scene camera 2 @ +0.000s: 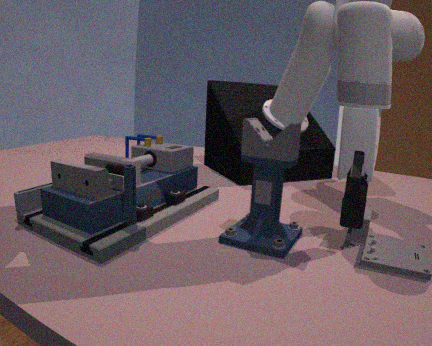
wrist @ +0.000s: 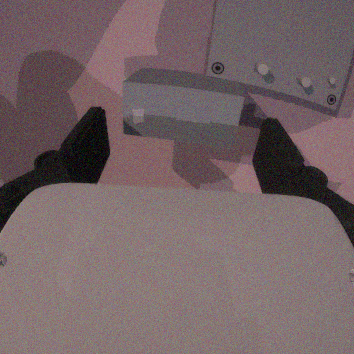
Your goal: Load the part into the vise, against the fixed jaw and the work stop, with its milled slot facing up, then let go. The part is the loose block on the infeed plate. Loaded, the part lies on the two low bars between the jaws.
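Frame: origin at the arm's base, x ahead, y left, z up, level; metres.
Seen in the pictures: gripper, between the fingertips: (scene camera 2: 353,213) (wrist: 182,132); arm's base, origin of its link: (scene camera 2: 285,116).
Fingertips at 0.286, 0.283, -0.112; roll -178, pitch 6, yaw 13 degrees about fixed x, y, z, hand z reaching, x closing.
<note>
Offsets run from my fingertips to a thing's top centre, as dx, dy, dz. "spot": to the spot under its first point.
My gripper (scene camera 2: 353,228) (wrist: 182,132) is open, low over the table beside the infeed plate @(+0.040, +0.080, -0.025) (scene camera 2: 395,257) (wrist: 285,37). The part @(-0.005, +0.011, +0.004) (wrist: 182,102), a grey block, lies between and beyond the spread fingertips in the wrist view, with a gap at each side. It lies off the plate, close to the plate's near edge. I cannot make out its milled slot. In the scene view the part is hard to tell from the shadow under the fingers. The vise @(+0.178, -0.309, +0.066) (scene camera 2: 82,207) stands at the left, with a grey jaw (scene camera 2: 80,180) with two holes at its near end; no part shows in it.
A blue pedestal (scene camera 2: 266,200) with a grey V-shaped top (scene camera 2: 270,142) stands between vise and gripper. A black angular box (scene camera 2: 225,135) stands behind it. A blue upright post @(+0.229, -0.221, +0.065) (scene camera 2: 130,195) rises at the vise's side. Small pins @(spot: +0.032, +0.046, -0.019) (wrist: 263,69) stand on the infeed plate.
</note>
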